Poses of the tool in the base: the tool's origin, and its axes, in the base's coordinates. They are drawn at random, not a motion.
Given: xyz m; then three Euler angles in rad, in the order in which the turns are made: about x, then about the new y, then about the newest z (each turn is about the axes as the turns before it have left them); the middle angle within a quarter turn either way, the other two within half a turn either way.
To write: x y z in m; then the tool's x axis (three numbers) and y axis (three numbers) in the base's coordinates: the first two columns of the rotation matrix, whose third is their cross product. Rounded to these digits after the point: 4 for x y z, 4 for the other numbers.
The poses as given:
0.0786 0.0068 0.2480 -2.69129 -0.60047 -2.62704
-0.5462 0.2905 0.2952 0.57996 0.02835 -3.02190
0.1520 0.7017 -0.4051 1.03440 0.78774 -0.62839
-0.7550 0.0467 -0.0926 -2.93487 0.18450 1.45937
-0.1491 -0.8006 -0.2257 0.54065 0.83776 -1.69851
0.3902 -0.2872 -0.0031 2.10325 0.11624 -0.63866
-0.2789 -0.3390 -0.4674 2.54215 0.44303 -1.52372
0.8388 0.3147 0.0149 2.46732 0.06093 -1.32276
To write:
0.0786 0.0068 0.2480 -0.7182 0.2290 0.6570 0.4061 0.9048 0.1285
-0.5462 0.2905 0.2952 -0.9924 -0.1153 -0.0419 0.1194 -0.8286 -0.5469
0.1520 0.7017 -0.4051 0.5707 0.1924 -0.7983 0.4147 0.7715 0.4824
-0.7550 0.0467 -0.0926 0.1093 -0.9768 -0.1840 -0.9769 -0.0714 -0.2013
-0.1491 -0.8006 -0.2257 -0.0852 -0.8991 -0.4293 0.6637 0.2702 -0.6975
0.3902 -0.2872 -0.0031 0.7975 0.3828 -0.4663 0.5921 -0.3480 0.7268
-0.2789 -0.3390 -0.4674 0.0425 0.8361 -0.5469 0.9025 0.2027 0.3801
0.8388 0.3147 0.0149 0.2450 0.7666 -0.5935 0.9676 -0.1549 0.1994

